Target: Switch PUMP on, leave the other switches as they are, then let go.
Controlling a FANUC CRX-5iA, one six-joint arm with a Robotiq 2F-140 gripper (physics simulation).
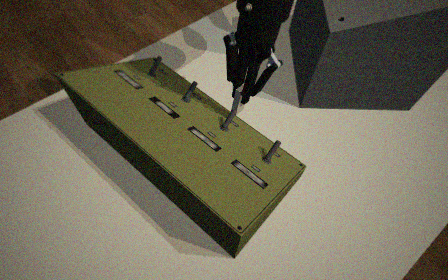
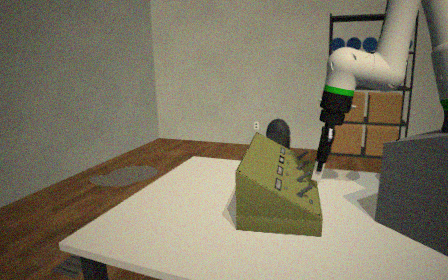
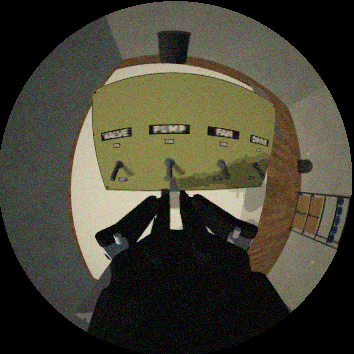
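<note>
The olive sloped switch box carries four grey levers. The PUMP lever leans toward the lower edge, away from its ON mark, below the PUMP label. The VALVE lever, FAN lever and DRIVE lever lean the same way. My gripper is shut and empty, its tips at the free end of the PUMP lever, on the lower-edge side. Whether they touch is unclear.
The box stands on a pale table. A dark grey block stands beside the arm. A dark bin is beyond the table, and a shelf rack stands at the back wall.
</note>
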